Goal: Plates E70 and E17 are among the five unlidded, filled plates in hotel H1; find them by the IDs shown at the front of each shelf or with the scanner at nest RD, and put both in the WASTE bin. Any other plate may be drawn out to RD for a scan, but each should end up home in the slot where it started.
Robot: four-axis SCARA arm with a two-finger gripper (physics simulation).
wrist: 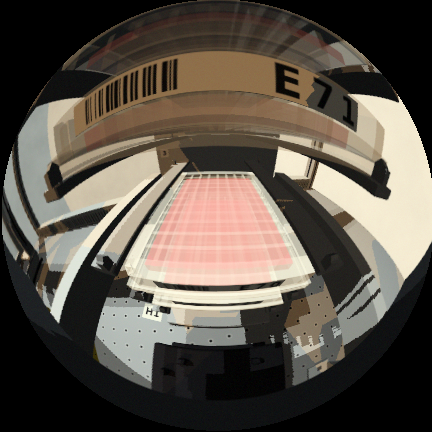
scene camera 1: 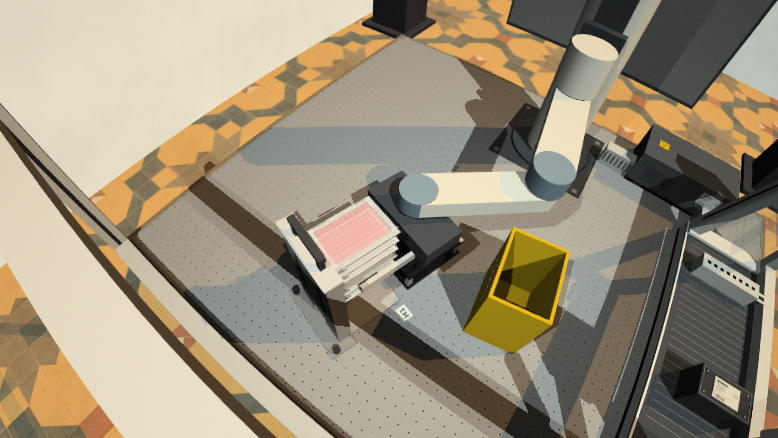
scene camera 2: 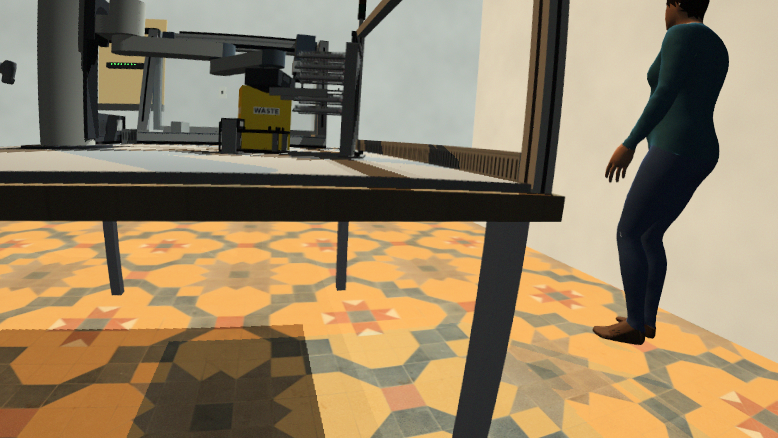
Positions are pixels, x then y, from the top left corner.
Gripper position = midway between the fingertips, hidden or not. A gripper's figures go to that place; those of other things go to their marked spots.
The gripper (wrist: 217, 180): 0.11 m from the lens. A hotel H1 (wrist: 217, 157): 0.15 m from the lens.
